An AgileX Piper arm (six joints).
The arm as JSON. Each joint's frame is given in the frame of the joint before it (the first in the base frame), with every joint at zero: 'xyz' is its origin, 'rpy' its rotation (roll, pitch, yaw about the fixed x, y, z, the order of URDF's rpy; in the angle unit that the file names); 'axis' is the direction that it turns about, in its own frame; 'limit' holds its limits. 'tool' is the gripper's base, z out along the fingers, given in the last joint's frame.
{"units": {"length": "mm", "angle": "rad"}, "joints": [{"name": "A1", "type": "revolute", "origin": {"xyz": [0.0, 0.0, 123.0], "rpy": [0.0, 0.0, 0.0]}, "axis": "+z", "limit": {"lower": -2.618, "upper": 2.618}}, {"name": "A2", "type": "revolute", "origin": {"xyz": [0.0, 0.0, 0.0], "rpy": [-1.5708, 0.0, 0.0]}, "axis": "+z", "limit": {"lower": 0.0, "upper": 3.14}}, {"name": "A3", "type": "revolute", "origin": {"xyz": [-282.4, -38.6, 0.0], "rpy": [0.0, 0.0, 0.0]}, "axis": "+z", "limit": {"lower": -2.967, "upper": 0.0}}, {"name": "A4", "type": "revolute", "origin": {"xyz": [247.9, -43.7, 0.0], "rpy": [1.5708, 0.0, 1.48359]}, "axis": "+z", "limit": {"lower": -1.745, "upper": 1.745}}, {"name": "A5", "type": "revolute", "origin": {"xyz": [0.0, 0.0, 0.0], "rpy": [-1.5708, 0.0, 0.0]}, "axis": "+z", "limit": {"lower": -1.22, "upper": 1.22}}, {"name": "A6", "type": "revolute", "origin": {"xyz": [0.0, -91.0, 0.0], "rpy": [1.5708, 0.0, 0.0]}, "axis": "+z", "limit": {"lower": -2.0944, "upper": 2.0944}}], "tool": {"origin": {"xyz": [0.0, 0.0, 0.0], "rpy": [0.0, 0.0, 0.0]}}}
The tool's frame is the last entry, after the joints.
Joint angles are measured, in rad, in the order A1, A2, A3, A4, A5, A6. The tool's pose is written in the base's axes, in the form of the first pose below.
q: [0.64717 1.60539 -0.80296 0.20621 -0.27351 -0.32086]
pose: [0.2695 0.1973 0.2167 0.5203 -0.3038 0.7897 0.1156]
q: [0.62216 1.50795 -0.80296 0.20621 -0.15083 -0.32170]
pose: [0.2609 0.1836 0.2387 0.5097 -0.3007 0.7975 0.1178]
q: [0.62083 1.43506 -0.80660 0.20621 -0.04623 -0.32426]
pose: [0.2496 0.1775 0.2543 0.4968 -0.3080 0.8019 0.1233]
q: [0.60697 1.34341 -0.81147 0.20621 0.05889 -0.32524]
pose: [0.2372 0.1660 0.2749 0.4928 -0.3086 0.8034 0.1279]
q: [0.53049 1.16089 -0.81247 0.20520 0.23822 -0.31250]
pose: [0.2141 0.1307 0.3107 0.4969 -0.2831 0.8105 0.1264]
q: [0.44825 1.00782 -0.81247 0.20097 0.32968 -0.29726]
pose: [0.1922 0.0989 0.3392 0.5265 -0.2474 0.8047 0.1184]
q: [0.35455 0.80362 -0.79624 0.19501 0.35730 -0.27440]
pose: [0.1549 0.0639 0.3706 0.5959 -0.1960 0.7715 0.1061]
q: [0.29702 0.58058 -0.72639 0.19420 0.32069 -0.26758]
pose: [0.1079 0.0388 0.3820 0.6709 -0.1591 0.7180 0.0946]
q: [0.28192 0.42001 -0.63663 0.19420 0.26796 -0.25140]
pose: [0.0769 0.0271 0.3731 0.7149 -0.1373 0.6789 0.0960]
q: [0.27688 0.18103 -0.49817 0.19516 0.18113 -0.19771]
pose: [0.0373 0.0139 0.3511 0.7737 -0.1012 0.6144 0.1165]
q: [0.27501 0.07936 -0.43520 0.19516 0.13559 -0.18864]
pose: [0.0237 0.0092 0.3389 0.7988 -0.0899 0.5826 0.1203]
